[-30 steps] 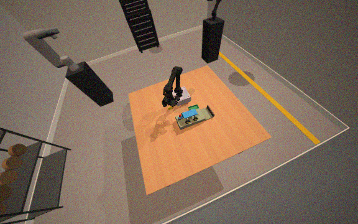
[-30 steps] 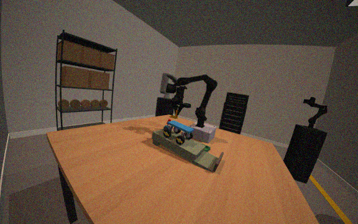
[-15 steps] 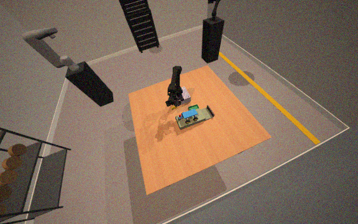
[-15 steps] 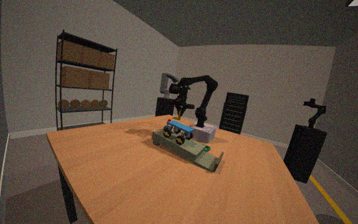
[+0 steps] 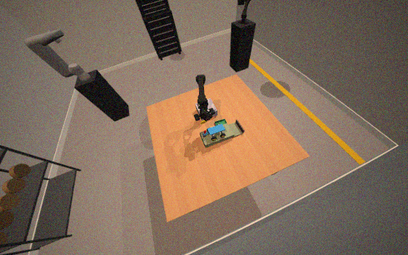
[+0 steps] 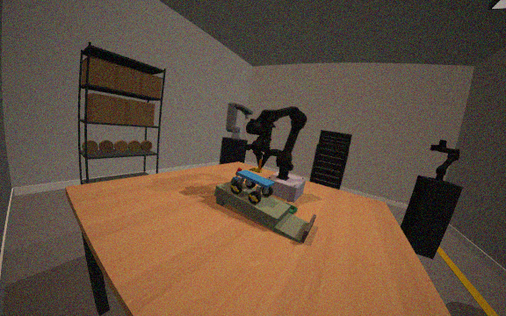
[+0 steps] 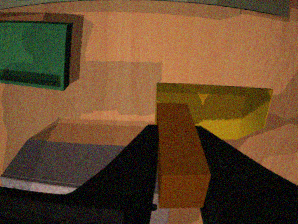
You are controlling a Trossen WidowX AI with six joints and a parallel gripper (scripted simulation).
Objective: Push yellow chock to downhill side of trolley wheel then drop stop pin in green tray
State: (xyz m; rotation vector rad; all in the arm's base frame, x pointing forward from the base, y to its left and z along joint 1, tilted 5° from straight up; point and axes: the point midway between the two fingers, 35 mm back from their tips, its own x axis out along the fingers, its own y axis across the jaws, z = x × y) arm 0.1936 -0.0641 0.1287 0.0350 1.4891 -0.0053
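Right now my gripper tip is 11 cm short of the red-headed stop pin, 6 cm to the left of it and 4 cm above it. Also, from my gripper tip: grey-green ramp (13 cm ahead, 5 cm to the left, 13 cm below); then yellow chock (2 cm to the right, 1 cm below); then trolley (13 cm ahead, 4 cm to the left, 6 cm below).
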